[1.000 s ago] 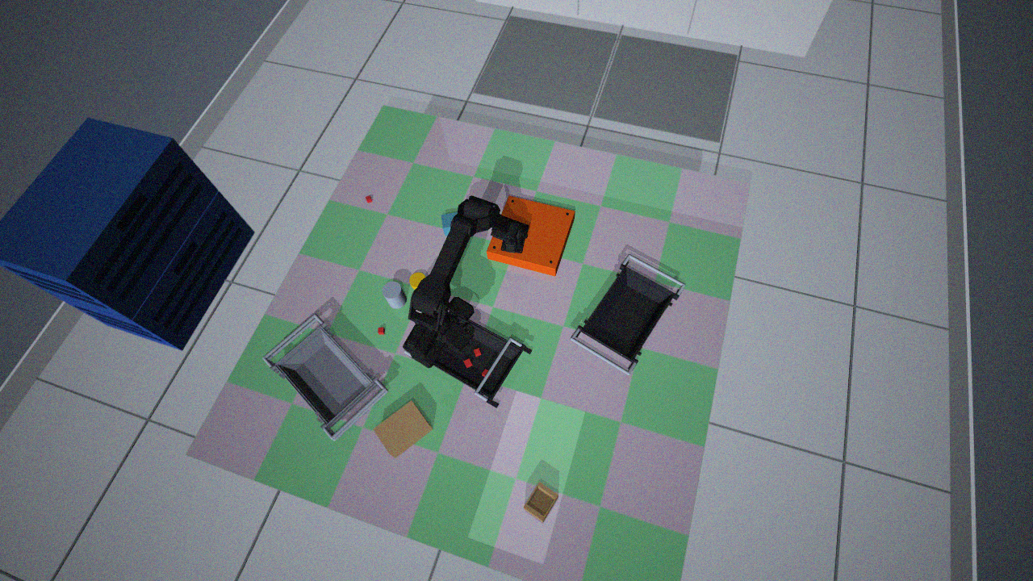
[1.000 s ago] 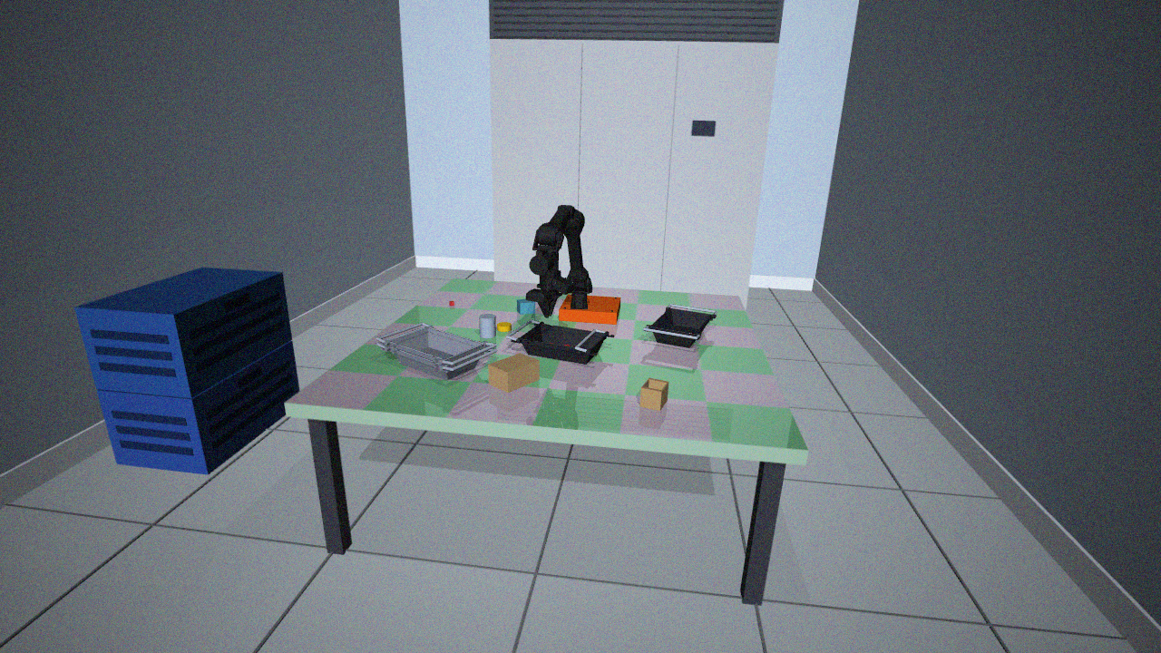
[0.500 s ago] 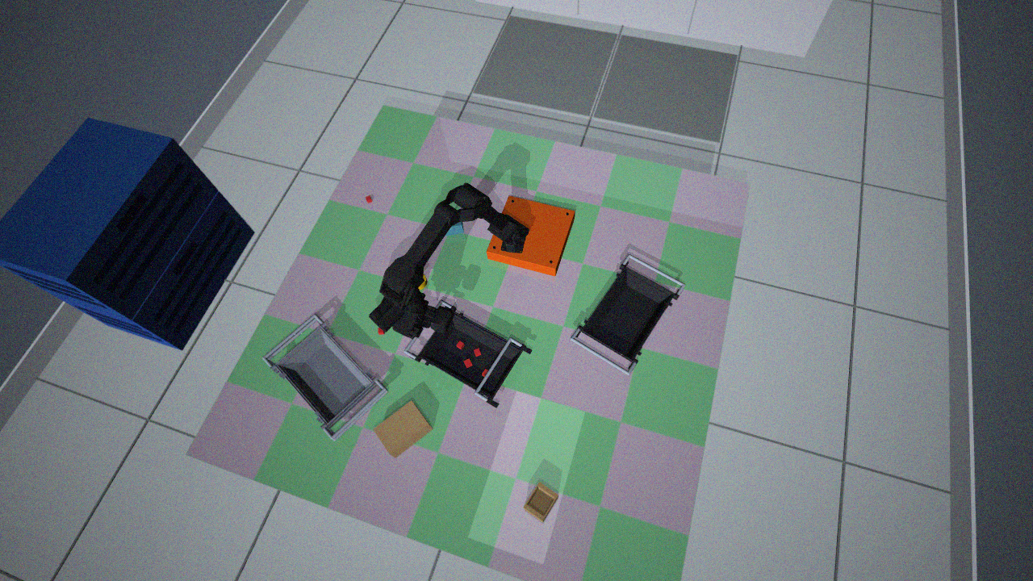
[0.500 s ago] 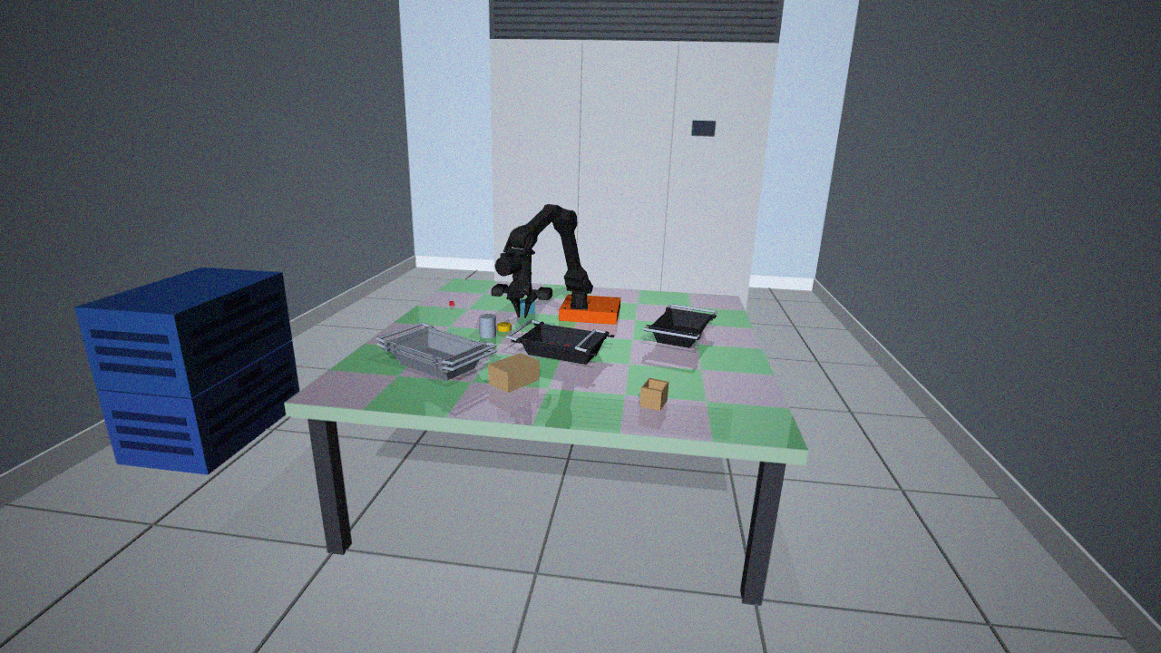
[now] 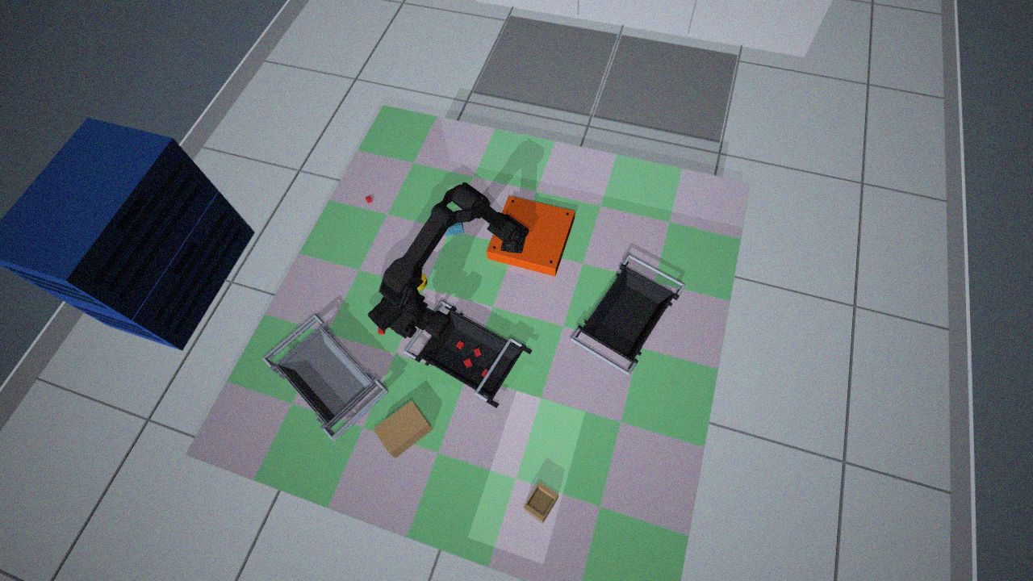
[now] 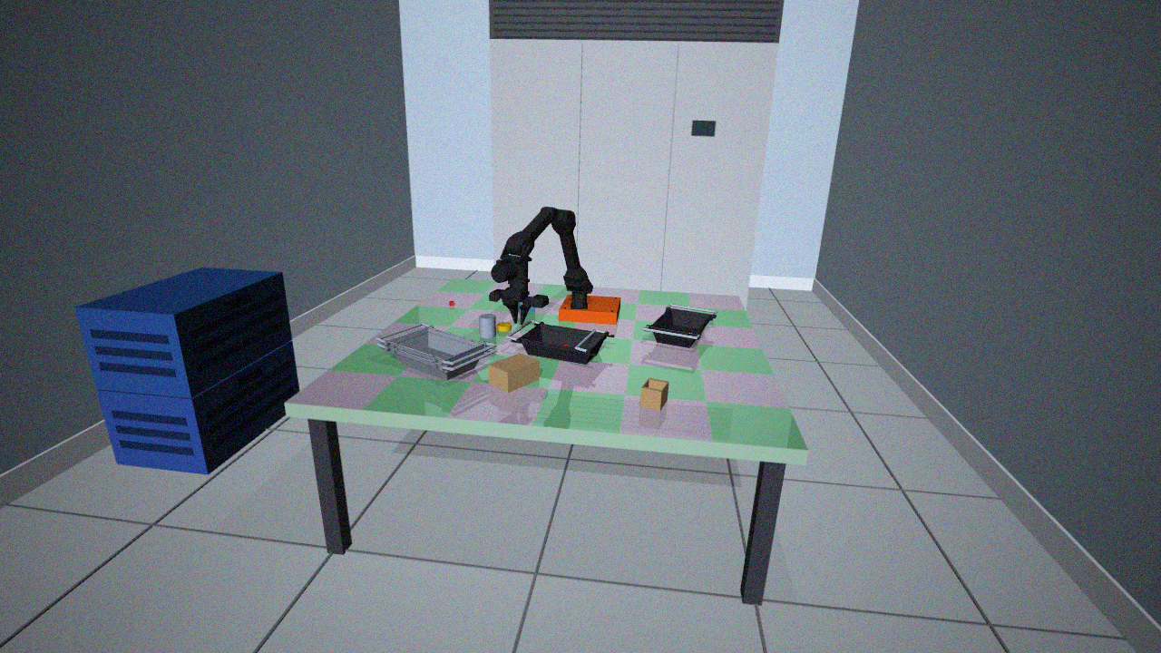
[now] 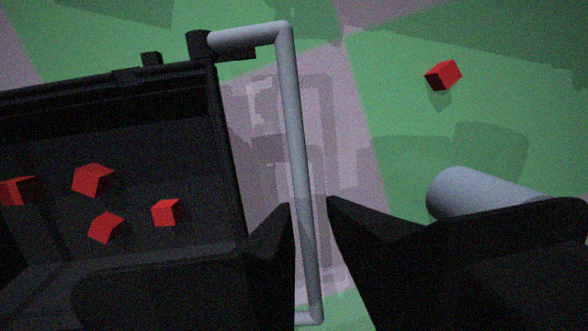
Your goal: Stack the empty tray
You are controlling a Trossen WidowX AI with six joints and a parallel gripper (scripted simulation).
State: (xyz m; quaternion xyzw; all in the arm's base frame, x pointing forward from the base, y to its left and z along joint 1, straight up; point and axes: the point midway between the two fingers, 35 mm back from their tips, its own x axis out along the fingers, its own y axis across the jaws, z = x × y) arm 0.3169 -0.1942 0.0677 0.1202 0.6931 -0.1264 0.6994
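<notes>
Now: the black tray 140 mm behind my gripper tip, 550 mm to the left of it and 30 mm below it. Round my gripper tip: grey cylinder: 90 mm behind, 120 mm to the right, 40 mm below; then red block: 10 mm ahead, 130 mm to the right, 70 mm below; then yellow disc: 160 mm behind, 70 mm to the right, 70 mm below.
</notes>
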